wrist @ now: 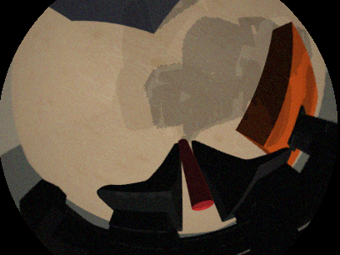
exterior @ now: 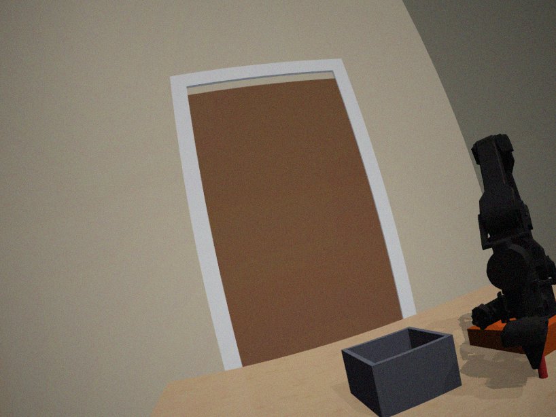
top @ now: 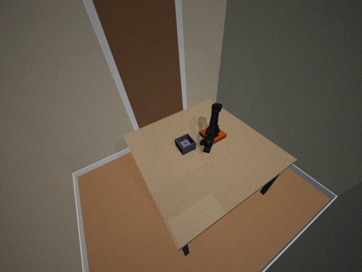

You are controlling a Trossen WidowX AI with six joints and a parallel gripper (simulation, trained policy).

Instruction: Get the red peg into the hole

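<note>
Right now the red peg is 2 cm above my gripper tip and 1 cm to the left of it. Round my gripper tip: light grey plate: 19 cm to the right, 15 cm ahead, 3 cm above; dark grey box: 19 cm to the right, 15 cm ahead, 1 cm above.
</note>
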